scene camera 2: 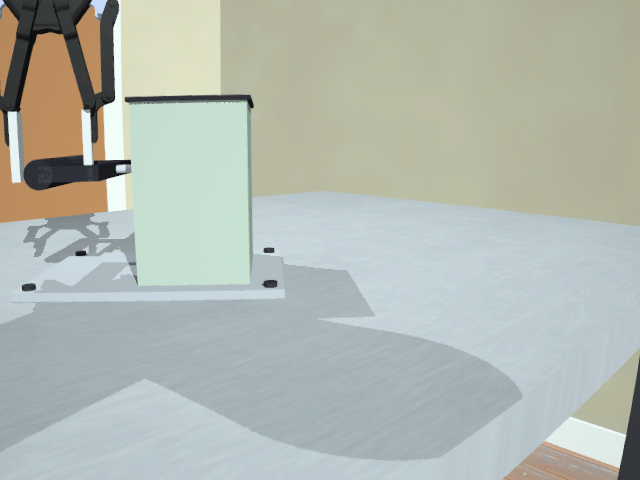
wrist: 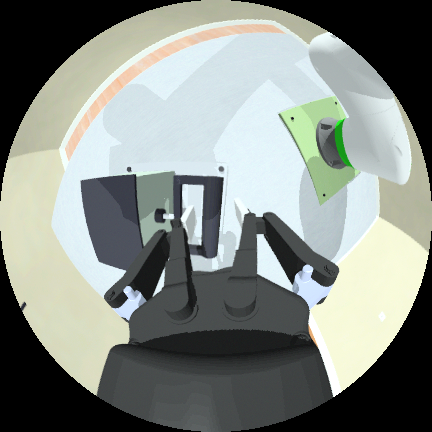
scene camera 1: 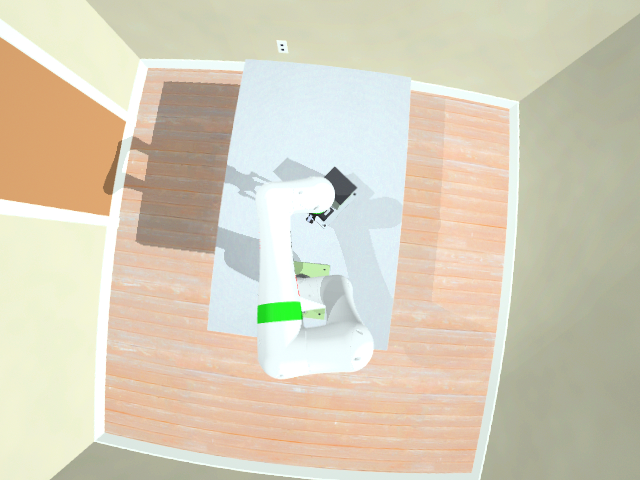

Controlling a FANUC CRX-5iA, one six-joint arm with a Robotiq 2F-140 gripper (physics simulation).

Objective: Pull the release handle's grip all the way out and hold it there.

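Observation:
The release handle's dark grip [scene camera 2: 38, 174] [wrist: 214, 220] is a round bar on a dark rectangular frame, standing out from a pale green housing [scene camera 2: 191, 191] [wrist: 154, 192]. A short pale shaft [scene camera 2: 124, 168] shows between frame and housing. My gripper [scene camera 2: 52, 173] [wrist: 214, 209] points down, partly open, with nothing held. Its pale fingers stand on either side of the grip: one over the frame's opening on the housing side, one beyond the bar's outer side. The fingertips reach about the grip's height, with a gap visible at the outer finger. The arm hides most of the handle in scene camera 1.
The housing has a dark lid [scene camera 1: 343, 183] [scene camera 2: 191, 98] [wrist: 110, 215] and stands on a bolted pale base plate [scene camera 2: 155, 295] [wrist: 197, 169]. The grey table [scene camera 1: 320, 113] [scene camera 2: 465, 289] carries them. The arm's green mounting plate [scene camera 1: 316, 269] [wrist: 300, 127] lies near its base.

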